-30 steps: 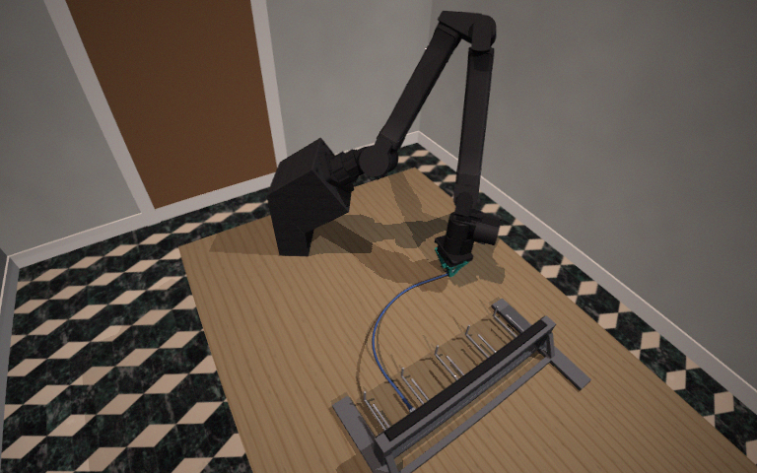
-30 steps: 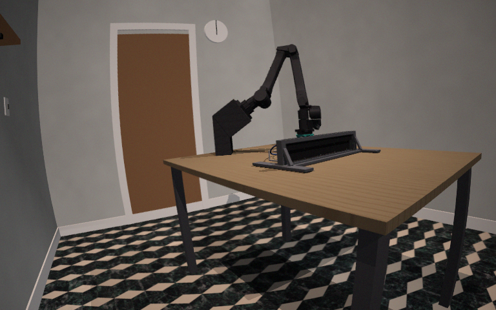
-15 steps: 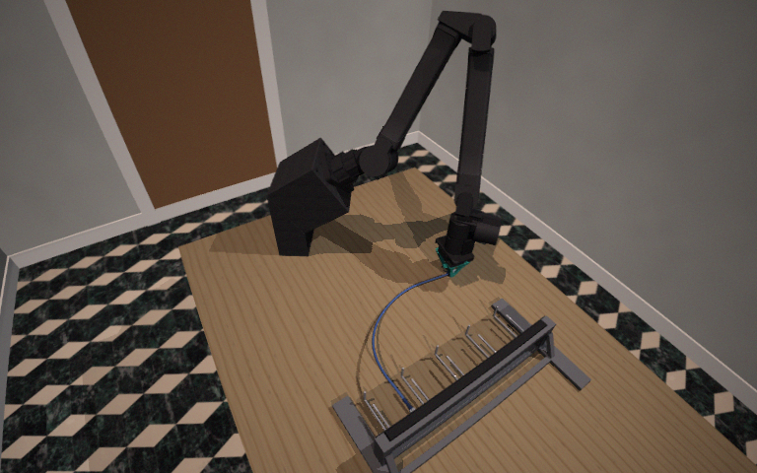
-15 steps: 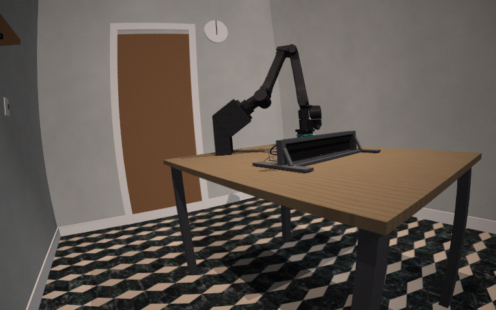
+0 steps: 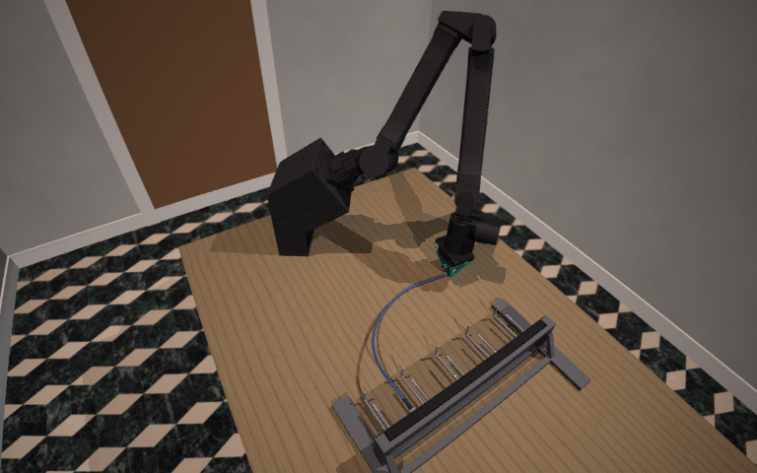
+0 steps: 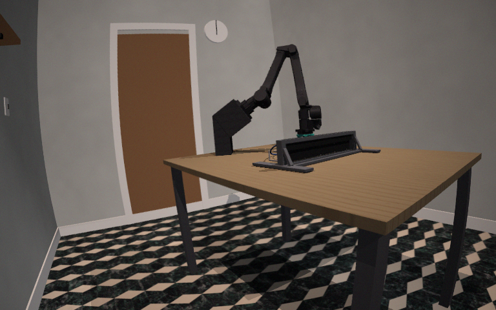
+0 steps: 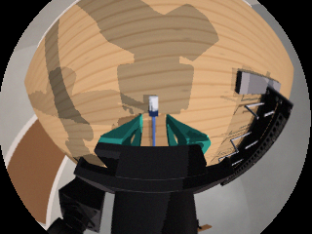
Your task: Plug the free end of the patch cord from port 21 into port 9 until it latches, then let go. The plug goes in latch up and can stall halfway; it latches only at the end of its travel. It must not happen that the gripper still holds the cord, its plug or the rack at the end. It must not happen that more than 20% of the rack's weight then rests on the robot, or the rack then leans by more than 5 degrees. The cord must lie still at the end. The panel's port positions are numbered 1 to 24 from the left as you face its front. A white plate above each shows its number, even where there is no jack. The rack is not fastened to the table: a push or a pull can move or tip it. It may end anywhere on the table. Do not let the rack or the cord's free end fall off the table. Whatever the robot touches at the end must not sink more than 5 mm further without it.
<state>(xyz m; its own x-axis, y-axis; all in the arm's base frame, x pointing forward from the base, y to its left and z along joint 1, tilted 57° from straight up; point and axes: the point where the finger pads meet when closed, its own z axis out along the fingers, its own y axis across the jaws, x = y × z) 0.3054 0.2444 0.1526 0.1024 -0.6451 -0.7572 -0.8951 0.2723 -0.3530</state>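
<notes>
My gripper is now 20 mm to the right of the plug and 20 mm above it.
</notes>
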